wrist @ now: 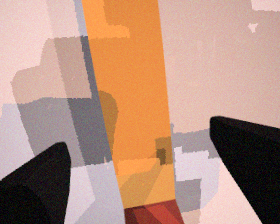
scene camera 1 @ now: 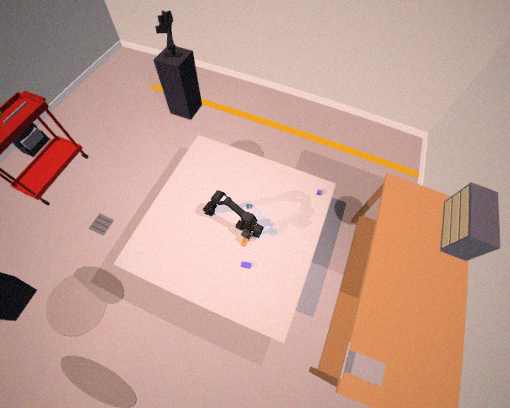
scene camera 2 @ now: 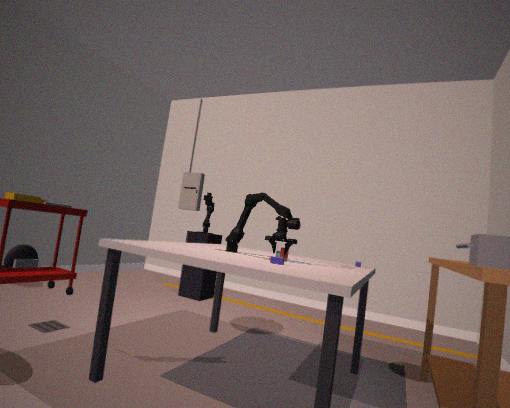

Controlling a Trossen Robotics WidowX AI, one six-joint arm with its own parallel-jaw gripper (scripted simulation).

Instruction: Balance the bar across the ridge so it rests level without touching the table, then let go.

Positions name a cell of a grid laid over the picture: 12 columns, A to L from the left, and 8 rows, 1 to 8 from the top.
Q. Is my gripper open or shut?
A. Open.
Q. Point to a bar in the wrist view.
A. At F2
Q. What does my gripper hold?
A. Nothing.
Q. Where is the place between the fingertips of my gripper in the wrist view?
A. At G5
